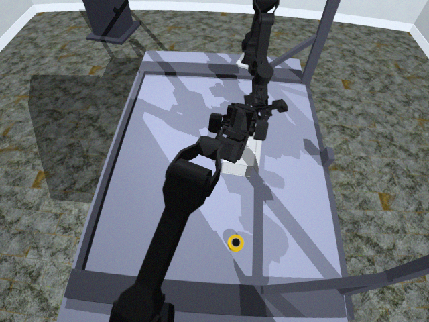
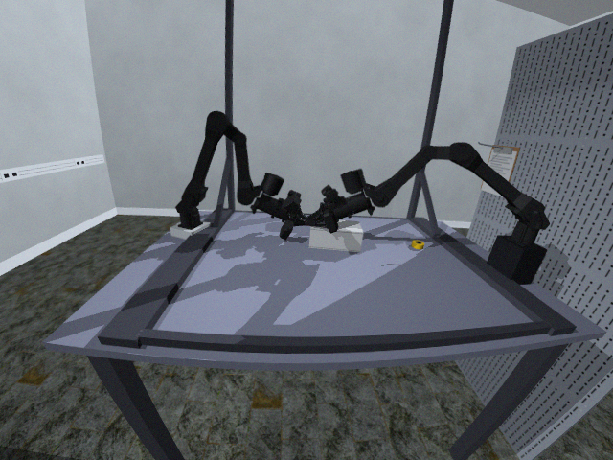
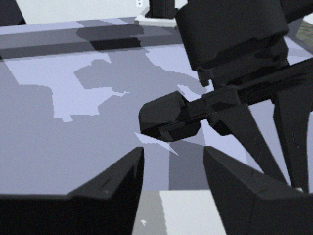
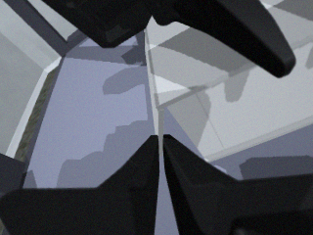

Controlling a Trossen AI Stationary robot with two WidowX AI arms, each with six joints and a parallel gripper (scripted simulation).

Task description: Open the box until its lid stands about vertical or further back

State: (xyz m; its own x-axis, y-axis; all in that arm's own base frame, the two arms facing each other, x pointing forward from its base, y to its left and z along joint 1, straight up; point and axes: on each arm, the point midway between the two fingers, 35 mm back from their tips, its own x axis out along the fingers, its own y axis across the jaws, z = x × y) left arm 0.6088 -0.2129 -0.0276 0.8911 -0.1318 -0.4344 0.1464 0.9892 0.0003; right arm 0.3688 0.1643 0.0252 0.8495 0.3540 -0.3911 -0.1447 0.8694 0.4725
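My left gripper is now 5 cm past the box, 7 cm to the right of it and 4 cm above it.
Right now the box is 120 mm to the left of my right hand and 10 mm ahead of it.
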